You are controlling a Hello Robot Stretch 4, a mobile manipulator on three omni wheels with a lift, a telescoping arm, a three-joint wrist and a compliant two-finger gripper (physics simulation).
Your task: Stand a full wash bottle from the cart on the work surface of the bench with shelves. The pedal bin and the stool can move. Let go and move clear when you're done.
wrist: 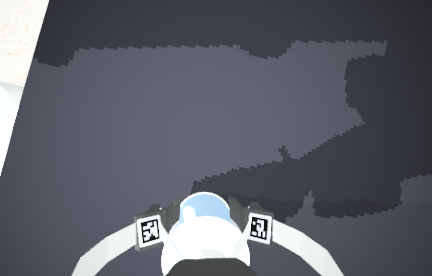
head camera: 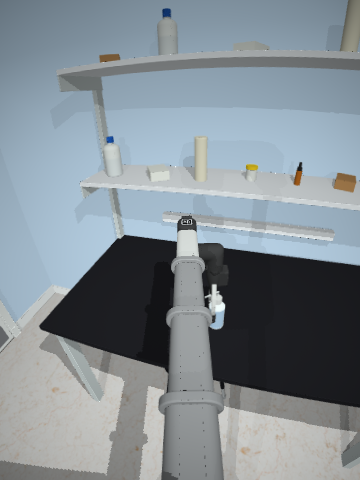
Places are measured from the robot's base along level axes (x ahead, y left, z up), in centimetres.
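Pixels of known places: hand at its tool point: (wrist: 207,214).
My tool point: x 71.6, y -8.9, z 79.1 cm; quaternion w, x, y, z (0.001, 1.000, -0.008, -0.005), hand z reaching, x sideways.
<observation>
Behind a point stands the place of what it marks.
The wash bottle (head camera: 218,318) @(z 79.9, x 68.4, y -11.3 cm) (wrist: 204,209) @(z 81.5, x 71.5, y -7.9 cm), with pale blue liquid and a white top, is upright over the black work surface (head camera: 300,320) @(z 73.3, x 70.7, y -45.8 cm) (wrist: 150,115) @(z 73.4, x 65.9, y 0.3 cm) of the bench with shelves. My gripper (head camera: 215,308) (wrist: 204,218) @(z 79.1, x 71.6, y -8.9 cm) is shut on it, with one finger on each side. The bottle is well inside the bench's front edge. Its base is low at the surface, but whether it touches cannot be told. The arm hides part of the bench and gripper in the head view. The cart, pedal bin and stool cannot be made out.
The lower shelf (head camera: 135,183) above the bench's back holds a blue-capped bottle (head camera: 113,159) @(z 127.2, x 117.7, y 32.0 cm), a white box (head camera: 159,173) @(z 122.4, x 109.1, y 10.7 cm), a beige cylinder (head camera: 200,159) @(z 128.4, x 106.6, y -6.3 cm), a yellow-lidded jar (head camera: 251,173) @(z 122.4, x 106.7, y -27.5 cm), a dropper bottle (head camera: 298,175) @(z 123.3, x 101.6, y -45.5 cm) and a brown box (head camera: 345,182) @(z 122.5, x 96.2, y -63.4 cm). A rail (head camera: 250,227) @(z 90.7, x 117.1, y -33.1 cm) runs below it.
</observation>
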